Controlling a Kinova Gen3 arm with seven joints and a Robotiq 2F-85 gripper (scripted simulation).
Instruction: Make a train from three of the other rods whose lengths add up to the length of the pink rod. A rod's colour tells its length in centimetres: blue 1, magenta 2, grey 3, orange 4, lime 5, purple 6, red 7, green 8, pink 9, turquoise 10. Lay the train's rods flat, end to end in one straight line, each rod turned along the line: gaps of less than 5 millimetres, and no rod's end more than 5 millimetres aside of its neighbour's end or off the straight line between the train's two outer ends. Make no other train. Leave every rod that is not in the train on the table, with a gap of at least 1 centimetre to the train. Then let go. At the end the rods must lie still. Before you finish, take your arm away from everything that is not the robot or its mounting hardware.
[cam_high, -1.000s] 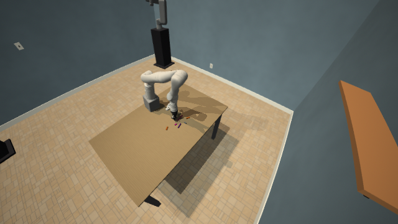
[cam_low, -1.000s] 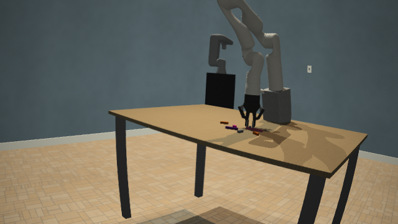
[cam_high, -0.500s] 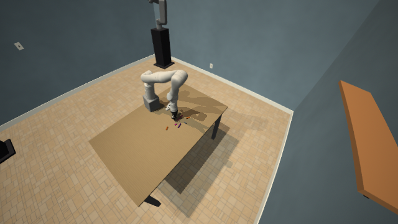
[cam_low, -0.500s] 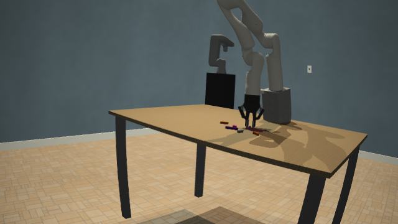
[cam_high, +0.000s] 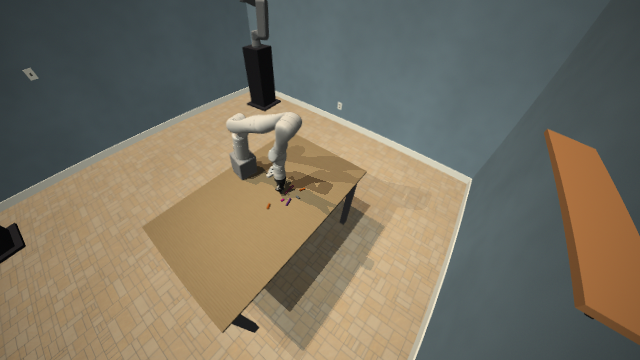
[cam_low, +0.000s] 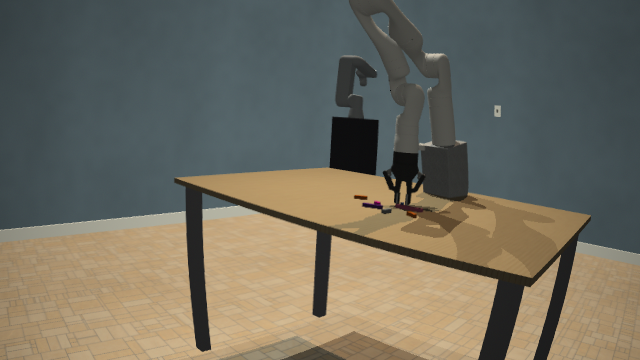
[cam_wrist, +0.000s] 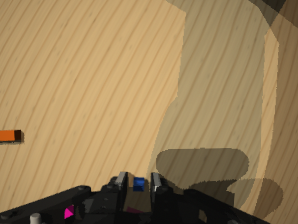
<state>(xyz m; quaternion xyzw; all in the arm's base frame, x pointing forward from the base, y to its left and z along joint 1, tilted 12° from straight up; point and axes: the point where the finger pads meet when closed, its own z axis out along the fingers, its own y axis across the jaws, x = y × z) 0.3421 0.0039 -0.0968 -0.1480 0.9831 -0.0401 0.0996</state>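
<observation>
Now: hand 10 mm above the blue rod. From my hand the other things lie so: pink rod: 30 mm ahead, 40 mm to the left, 10 mm below; then purple rod: 90 mm ahead, 50 mm to the right, 10 mm below; then magenta rod: 50 mm ahead, 60 mm to the right, 10 mm below.
</observation>
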